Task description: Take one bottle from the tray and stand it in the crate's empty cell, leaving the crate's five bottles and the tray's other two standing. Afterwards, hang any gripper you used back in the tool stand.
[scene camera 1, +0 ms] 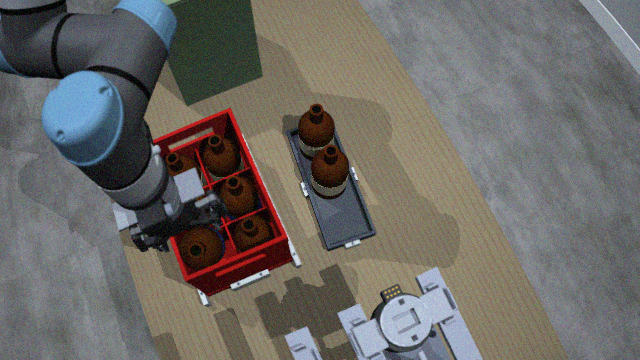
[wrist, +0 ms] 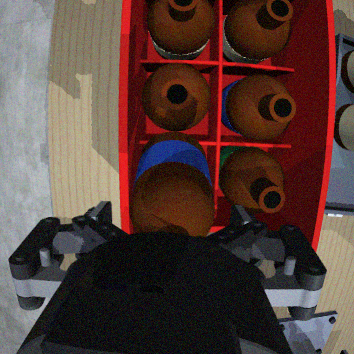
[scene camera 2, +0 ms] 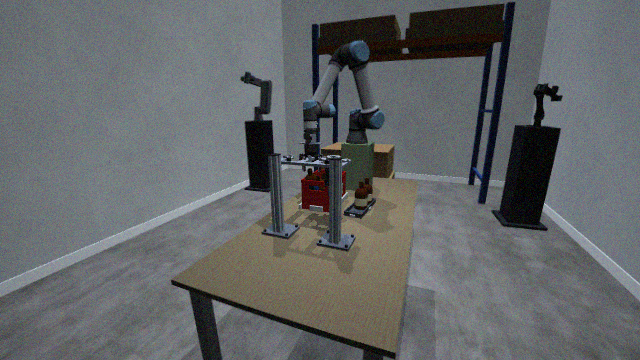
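Where they show: arm's base at its link origin: [scene camera 2: 356,142].
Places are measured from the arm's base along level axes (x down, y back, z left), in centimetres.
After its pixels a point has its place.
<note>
The red crate [scene camera 1: 215,287] @[x 27.9, y -52.2, z -19.3 cm] [scene camera 2: 314,199] @[x 26.1, y -52.5, z -14.0 cm] [wrist: 125,150] @[x 15.2, y -42.6, z -20.9 cm] has a bottle in each of its six cells. The blue-labelled bottle [scene camera 1: 200,245] @[x 9.2, y -49.8, z -16.5 cm] [wrist: 172,200] @[x 12.7, y -46.1, z -17.2 cm] in the near left cell leans toward the crate's near end; its neck is hidden in the wrist view. The other bottles, among them one in the near right cell [scene camera 1: 251,232] @[x 16.8, y -49.1, z -8.4 cm] [wrist: 252,175] @[x 20.1, y -46.3, z -9.2 cm], look upright. Two bottles [scene camera 1: 316,127] @[x 20.4, y -34.7, z 11.6 cm] [scene camera 1: 330,170] @[x 20.6, y -43.9, z 9.7 cm] stand on the dark tray [scene camera 1: 350,230] @[x 32.2, y -53.1, z 9.7 cm] [scene camera 2: 352,213] @[x 30.7, y -55.6, z 8.6 cm] [wrist: 340,192] @[x 32.2, y -52.8, z 9.8 cm]. My adaptive gripper [scene camera 1: 182,226] [wrist: 172,212] is open and empty above the near left cell, its fingers apart on either side of the leaning bottle.
The tool stand [scene camera 1: 462,335] @[x -1.5, y -79.5, z 8.4 cm] [scene camera 2: 334,200] @[x 12.3, y -87.1, z 6.8 cm] is at the near side of the crate, with another gripper [scene camera 1: 405,322] hanging in it. The green pedestal [scene camera 1: 217,55] @[x 19.0, y -9.7, z 1.1 cm] [scene camera 2: 365,165] @[x 14.0, y -10.2, z 8.2 cm] rises behind the crate. The tray lies to the crate's right on the wooden table [scene camera 1: 430,165] @[x 32.7, y -48.6, z 32.6 cm] [scene camera 2: 300,280] @[x 32.7, y -113.6, z 2.0 cm].
</note>
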